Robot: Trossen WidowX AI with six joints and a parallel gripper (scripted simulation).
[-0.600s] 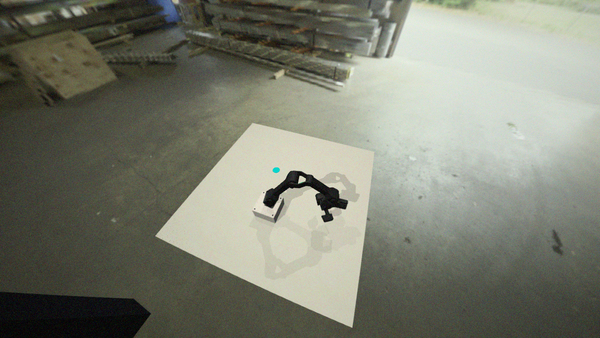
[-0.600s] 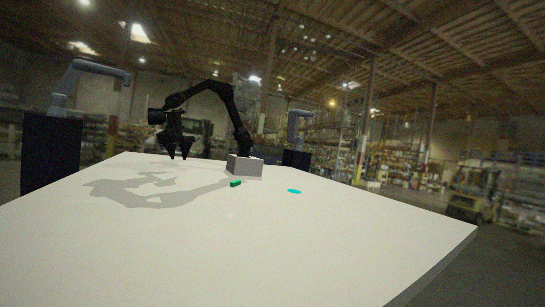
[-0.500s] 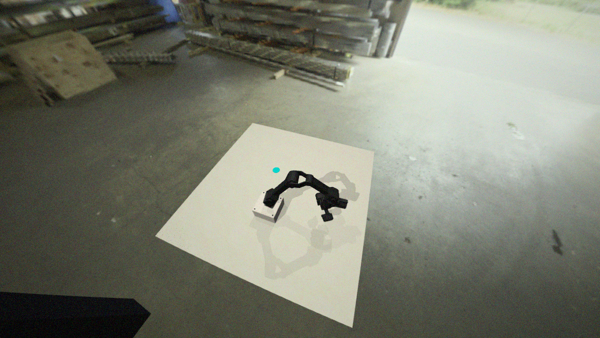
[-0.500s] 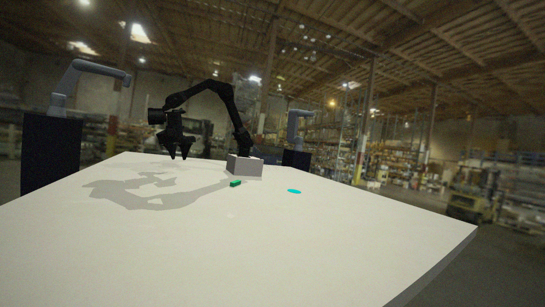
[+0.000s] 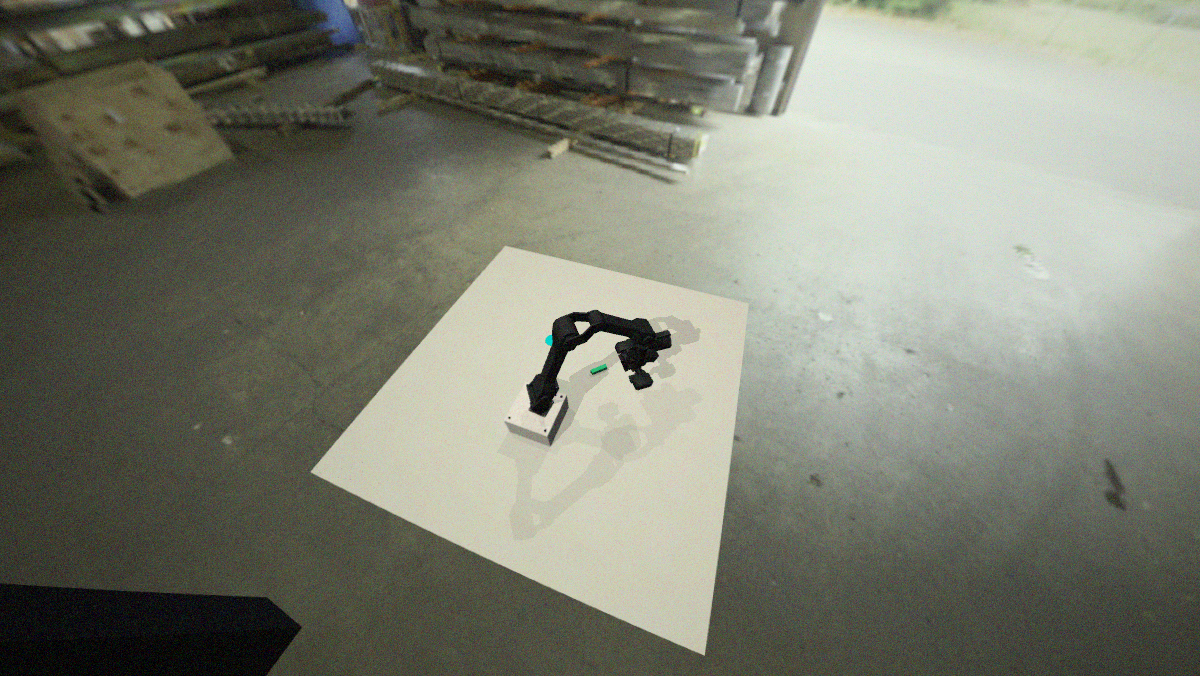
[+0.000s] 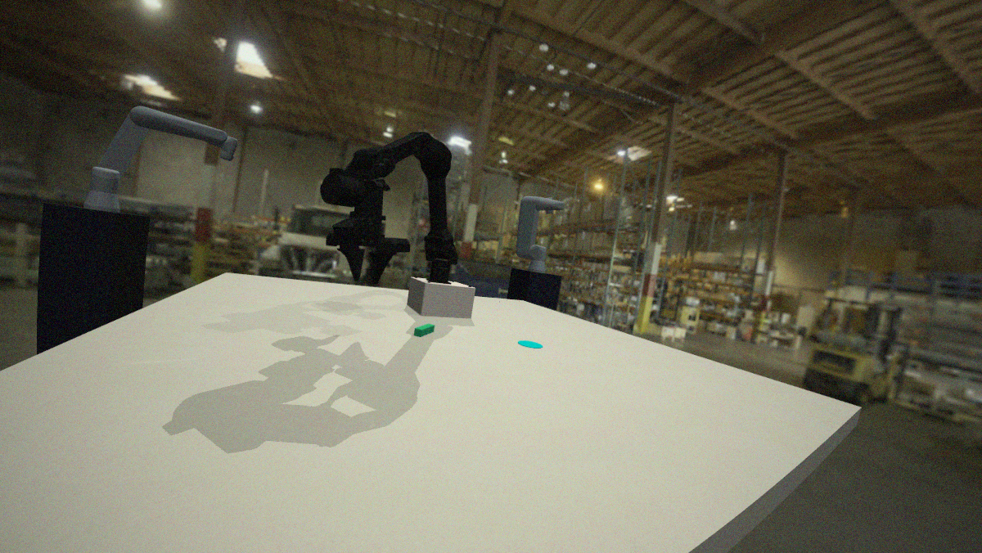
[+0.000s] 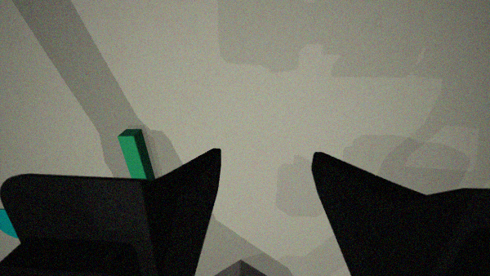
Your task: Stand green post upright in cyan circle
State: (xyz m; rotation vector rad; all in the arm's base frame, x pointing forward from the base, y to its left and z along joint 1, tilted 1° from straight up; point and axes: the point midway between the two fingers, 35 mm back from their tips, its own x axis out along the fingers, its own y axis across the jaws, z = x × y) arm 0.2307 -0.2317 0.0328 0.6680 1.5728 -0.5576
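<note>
Right now the green post is 40 mm ahead of my gripper tip, 140 mm to the left of it and 90 mm below it. From my gripper tip the other things lie so: cyan circle: 100 mm ahead, 380 mm to the left, 100 mm below.
</note>
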